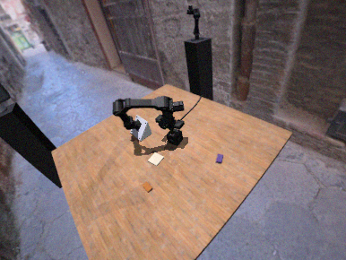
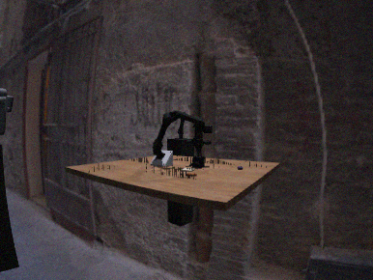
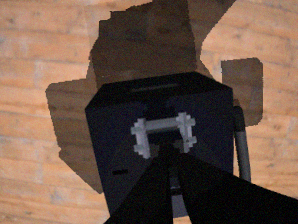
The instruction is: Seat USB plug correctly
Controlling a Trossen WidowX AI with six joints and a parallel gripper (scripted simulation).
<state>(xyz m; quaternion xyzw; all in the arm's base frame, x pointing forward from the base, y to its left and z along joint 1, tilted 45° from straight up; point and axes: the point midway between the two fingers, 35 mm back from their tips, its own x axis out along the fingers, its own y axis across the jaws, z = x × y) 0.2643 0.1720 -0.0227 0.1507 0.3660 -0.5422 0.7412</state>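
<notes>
My gripper tip is 2 cm above the dark USB plug. Also, from my gripper tip: small orange block (31 cm to the right, 19 cm ahead, 10 cm below); then cream block (17 cm to the right, 10 cm below, 4 cm ahead); then purple block (31 cm ahead, 12 cm to the left, 10 cm below).
</notes>
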